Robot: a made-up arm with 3 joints. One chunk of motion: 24 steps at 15 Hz.
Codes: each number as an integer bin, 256 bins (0 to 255) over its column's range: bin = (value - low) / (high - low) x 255, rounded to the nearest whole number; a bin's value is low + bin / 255 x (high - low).
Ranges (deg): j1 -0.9..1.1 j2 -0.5..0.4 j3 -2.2..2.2
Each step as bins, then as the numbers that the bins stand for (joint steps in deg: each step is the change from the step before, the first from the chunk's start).
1 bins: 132 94 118
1 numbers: 0.135 -0.168 -0.164
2 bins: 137 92 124
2 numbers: 0.175 -0.175 -0.060
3 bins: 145 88 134
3 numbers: 0.237 -0.189 0.112
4 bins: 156 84 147
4 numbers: 0.324 -0.204 0.336
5 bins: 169 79 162
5 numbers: 0.425 -0.221 0.595
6 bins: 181 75 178
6 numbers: 0.520 -0.235 0.871
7 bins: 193 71 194
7 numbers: 0.614 -0.249 1.147
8 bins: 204 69 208
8 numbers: 0.700 -0.256 1.389
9 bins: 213 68 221
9 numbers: 0.771 -0.260 1.613
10 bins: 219 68 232
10 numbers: 0.818 -0.260 1.803
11 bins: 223 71 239
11 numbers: 0.849 -0.249 1.924
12 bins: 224 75 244
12 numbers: 0.857 -0.235 2.010
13 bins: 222 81 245
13 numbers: 0.841 -0.214 2.027
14 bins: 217 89 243
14 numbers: 0.802 -0.186 1.993
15 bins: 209 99 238
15 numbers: 0.739 -0.151 1.907
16 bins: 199 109 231
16 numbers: 0.661 -0.115 1.786
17 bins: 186 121 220
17 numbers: 0.559 -0.073 1.596
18 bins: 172 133 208
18 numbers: 0.449 -0.031 1.389
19 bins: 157 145 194
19 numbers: 0.331 0.012 1.147
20 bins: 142 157 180
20 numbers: 0.214 0.054 0.906
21 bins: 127 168 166
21 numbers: 0.096 0.093 0.664
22 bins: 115 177 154
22 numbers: 0.002 0.125 0.457
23 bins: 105 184 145
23 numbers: -0.076 0.149 0.302
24 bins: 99 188 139
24 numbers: -0.124 0.164 0.198
